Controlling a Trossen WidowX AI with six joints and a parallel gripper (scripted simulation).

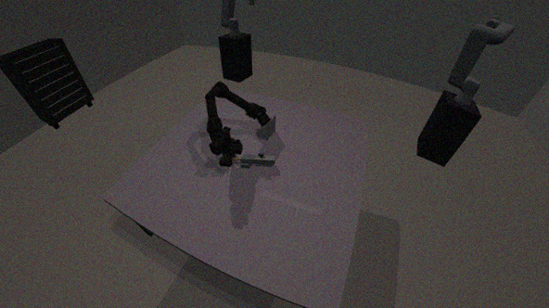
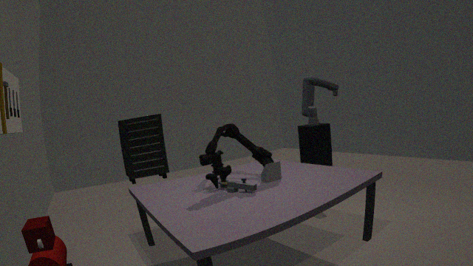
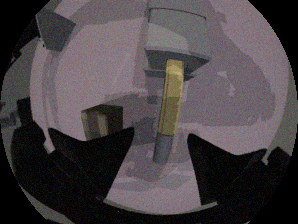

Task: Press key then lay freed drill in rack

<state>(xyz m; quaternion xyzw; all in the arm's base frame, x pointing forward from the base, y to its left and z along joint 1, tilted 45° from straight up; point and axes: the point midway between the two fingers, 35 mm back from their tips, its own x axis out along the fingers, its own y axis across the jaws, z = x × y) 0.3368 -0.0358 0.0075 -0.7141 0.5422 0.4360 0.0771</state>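
The yellow drill lies 40 mm to the left of my gripper tip, 30 mm behind it and 30 mm above it. Also, from my gripper tip: key (150 mm to the left, 100 mm behind, 30 mm above); grey block (130 mm to the left, 80 mm behind, 10 mm above); grey rack (60 mm behind, 50 mm to the right).
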